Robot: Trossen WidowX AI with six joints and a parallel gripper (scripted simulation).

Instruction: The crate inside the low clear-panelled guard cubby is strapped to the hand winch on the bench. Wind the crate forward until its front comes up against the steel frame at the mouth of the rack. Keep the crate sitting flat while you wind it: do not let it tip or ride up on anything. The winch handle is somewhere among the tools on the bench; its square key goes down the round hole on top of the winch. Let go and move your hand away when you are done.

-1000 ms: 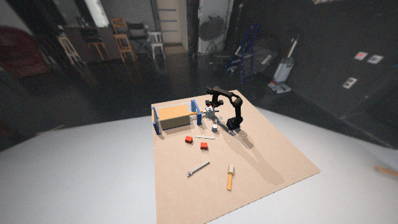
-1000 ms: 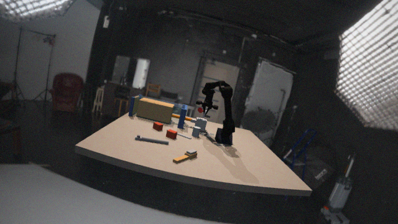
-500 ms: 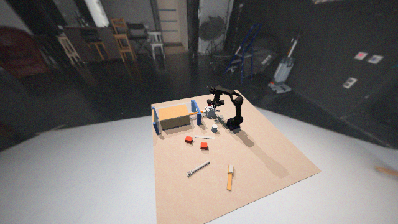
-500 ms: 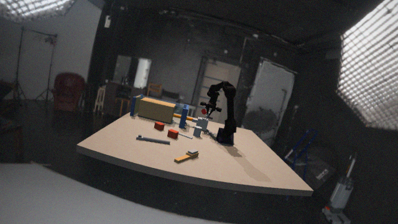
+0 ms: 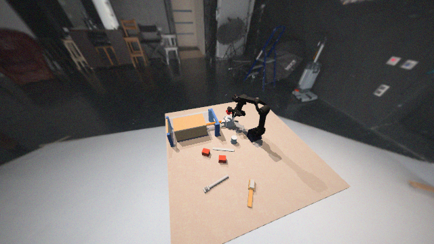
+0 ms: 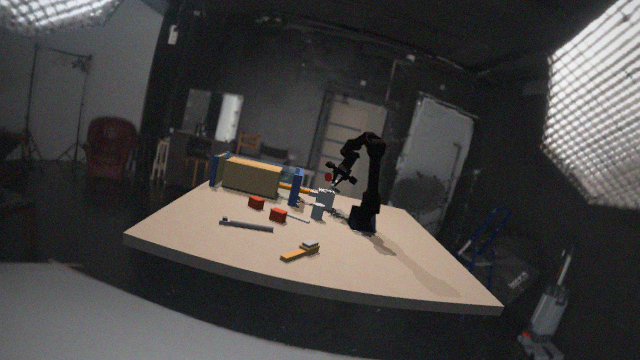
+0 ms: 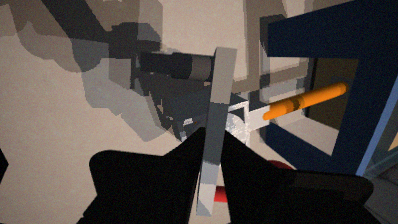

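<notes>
Right now my gripper tip is 1 cm short of the red knob, 6 cm to the left of it and 3 cm below it. From my gripper tip the other things lie so: grey winch: 6 cm to the right, 10 cm below; then blue steel frame: 17 cm ahead, 8 cm to the right, 3 cm below; then winch handle: 1 cm to the right, 1 cm above.
</notes>
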